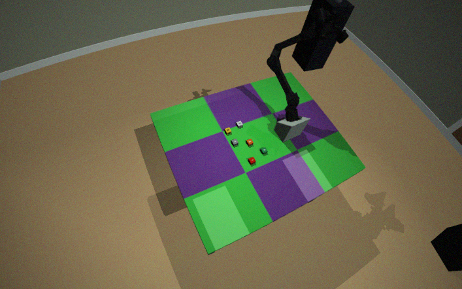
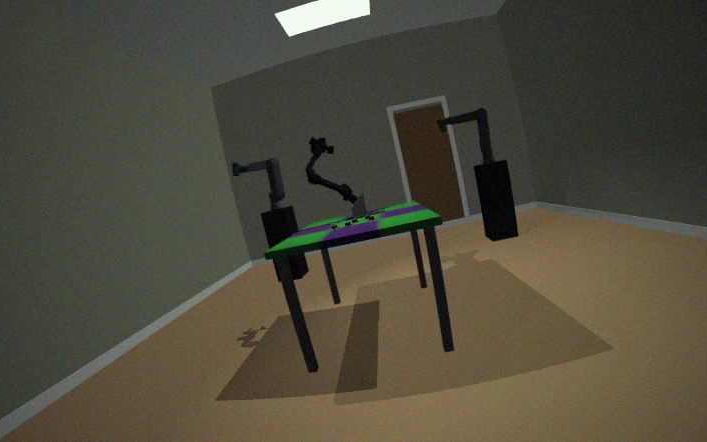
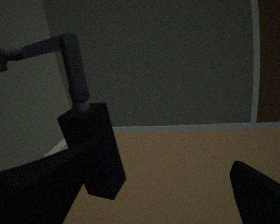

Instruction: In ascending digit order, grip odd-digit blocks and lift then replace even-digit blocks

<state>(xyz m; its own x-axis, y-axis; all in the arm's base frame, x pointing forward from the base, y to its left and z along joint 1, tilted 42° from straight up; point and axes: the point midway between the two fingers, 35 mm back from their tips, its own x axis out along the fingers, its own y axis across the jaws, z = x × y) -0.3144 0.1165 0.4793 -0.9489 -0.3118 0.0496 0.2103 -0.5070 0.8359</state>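
Now: the red block 62 cm ahead of my gripper tip, 56 cm below it and 36 cm to the left of it. From my gripper tip the other things lie so: grey block (67 cm ahead, 56 cm below, 22 cm to the left); white block (59 cm ahead, 56 cm below, 11 cm to the left); yellow block (67 cm ahead, 56 cm below, 13 cm to the left).
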